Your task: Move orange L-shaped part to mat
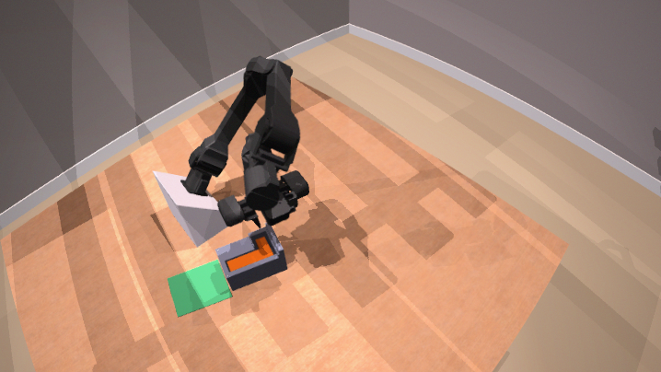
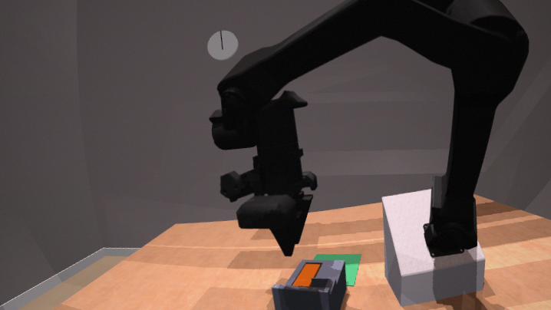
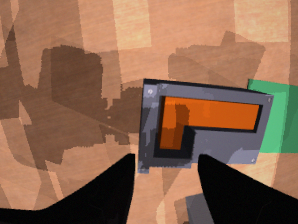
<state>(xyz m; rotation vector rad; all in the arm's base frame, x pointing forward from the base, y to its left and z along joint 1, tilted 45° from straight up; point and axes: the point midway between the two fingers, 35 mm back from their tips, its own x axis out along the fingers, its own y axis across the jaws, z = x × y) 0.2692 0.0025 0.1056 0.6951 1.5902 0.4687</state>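
My gripper tip is 100 mm above the orange L-shaped part, 40 mm to the left of it and 20 mm past it. Round my gripper tip: green mat (210 mm to the right, 170 mm below, 60 mm behind).
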